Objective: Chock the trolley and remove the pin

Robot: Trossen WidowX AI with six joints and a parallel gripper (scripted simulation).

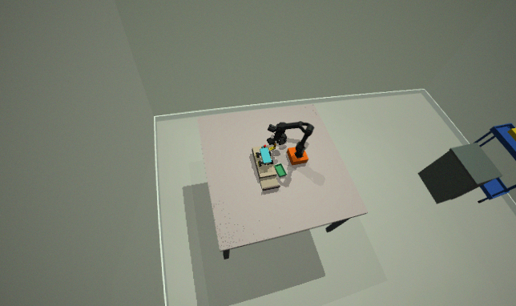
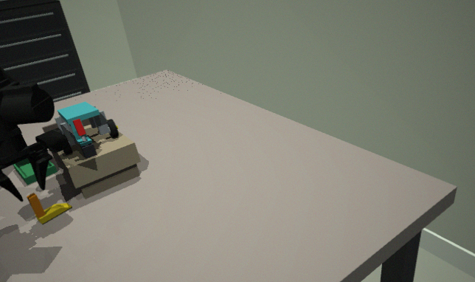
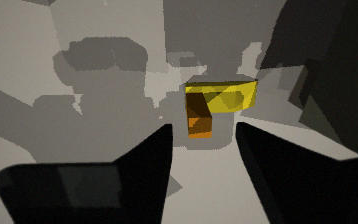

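My gripper tip is 5 cm above the yellow chock and 2 cm short of it. The rest, counted from my gripper tip: teal trolley 17 cm ahead, 13 cm to the left, 4 cm above; red-headed stop pin 14 cm ahead, 6 cm above, 4 cm to the left.
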